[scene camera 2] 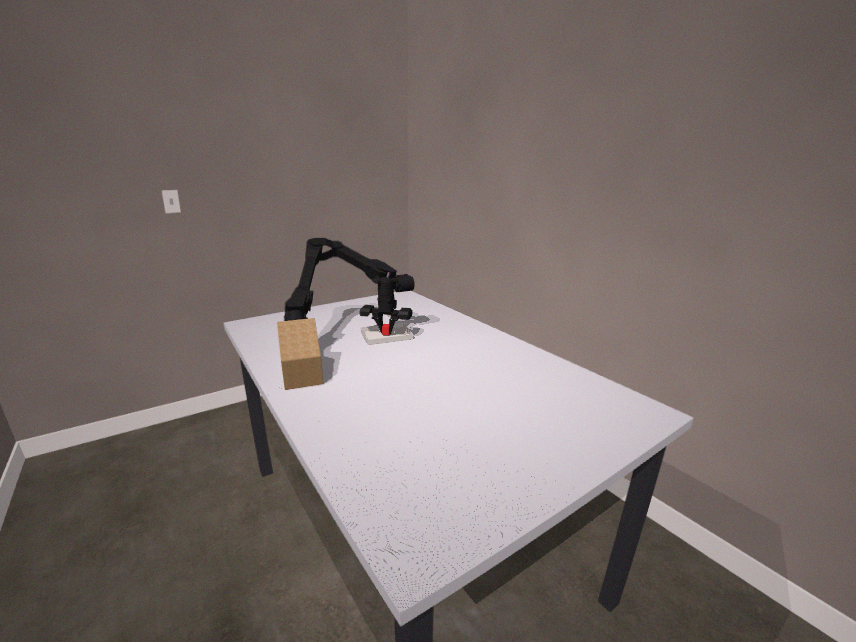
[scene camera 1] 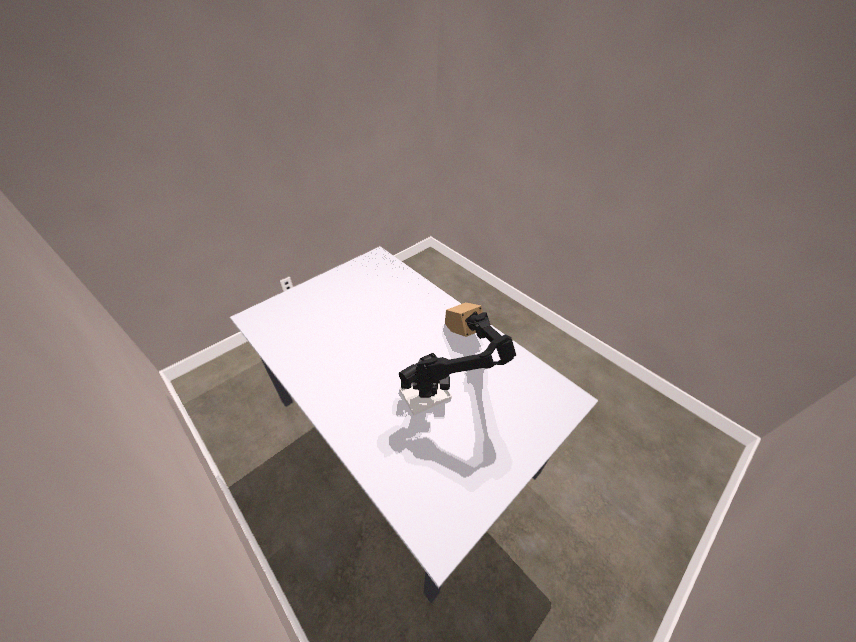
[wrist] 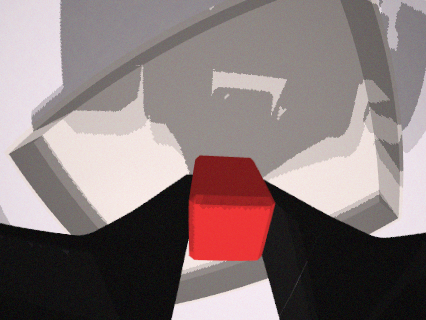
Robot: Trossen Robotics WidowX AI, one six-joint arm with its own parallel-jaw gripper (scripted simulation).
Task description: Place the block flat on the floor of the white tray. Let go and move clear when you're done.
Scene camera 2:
gripper: 386,333
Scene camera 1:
white tray: 416,403
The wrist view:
gripper: 222,185
white tray: 312,99
red block: 230,207
